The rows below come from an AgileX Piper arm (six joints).
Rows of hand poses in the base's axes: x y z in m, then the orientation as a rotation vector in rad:
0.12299, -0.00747, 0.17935, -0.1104, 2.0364, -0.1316
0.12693, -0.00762, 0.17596, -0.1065, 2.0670, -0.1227
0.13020, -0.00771, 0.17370, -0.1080, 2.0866, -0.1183
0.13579, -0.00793, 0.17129, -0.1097, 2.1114, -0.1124
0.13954, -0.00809, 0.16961, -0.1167, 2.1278, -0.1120
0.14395, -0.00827, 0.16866, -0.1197, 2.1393, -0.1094
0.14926, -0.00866, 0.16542, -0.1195, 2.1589, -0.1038
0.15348, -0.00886, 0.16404, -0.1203, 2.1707, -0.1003
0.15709, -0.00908, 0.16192, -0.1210, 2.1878, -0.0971
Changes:
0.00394, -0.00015, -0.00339, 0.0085, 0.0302, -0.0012
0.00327, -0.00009, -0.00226, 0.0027, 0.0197, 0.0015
0.00559, -0.00022, -0.00241, 0.0037, 0.0249, 0.0019
0.00375, -0.00016, -0.00168, -0.0024, 0.0168, 0.0040
0.00441, -0.00018, -0.00095, 0.0007, 0.0117, 0.0024
0.00531, -0.00039, -0.00324, 0.0041, 0.0196, 0.0007
0.00422, -0.00020, -0.00138, 0.0022, 0.0119, 0.0011
0.00361, -0.00022, -0.00212, 0.0020, 0.0171, 0.0005

